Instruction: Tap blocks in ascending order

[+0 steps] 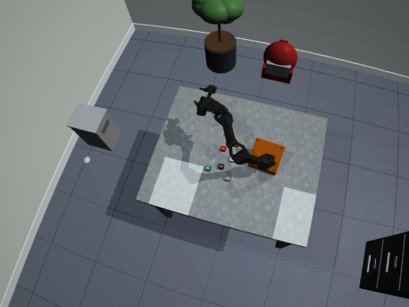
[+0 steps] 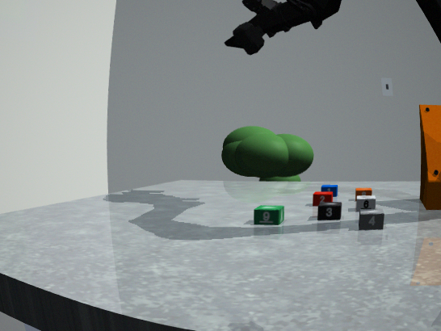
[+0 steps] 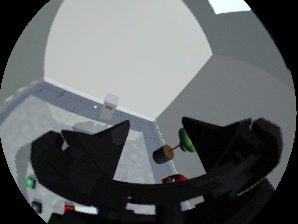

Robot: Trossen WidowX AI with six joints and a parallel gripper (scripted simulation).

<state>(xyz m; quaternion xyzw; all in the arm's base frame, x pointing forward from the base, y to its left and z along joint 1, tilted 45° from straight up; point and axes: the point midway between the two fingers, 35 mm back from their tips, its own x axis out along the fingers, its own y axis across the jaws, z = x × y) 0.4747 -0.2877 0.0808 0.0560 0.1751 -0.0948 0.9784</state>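
My gripper tip is now 33 cm above the blue 1 block, 20 cm past it and 3 cm to the right of it. Round my gripper tip: green 9 block (33 cm below, 31 cm to the left, 16 cm behind); then orange block (33 cm below, 28 cm behind, 9 cm to the left); then red 2 block (33 cm below, 21 cm behind, 15 cm to the left).
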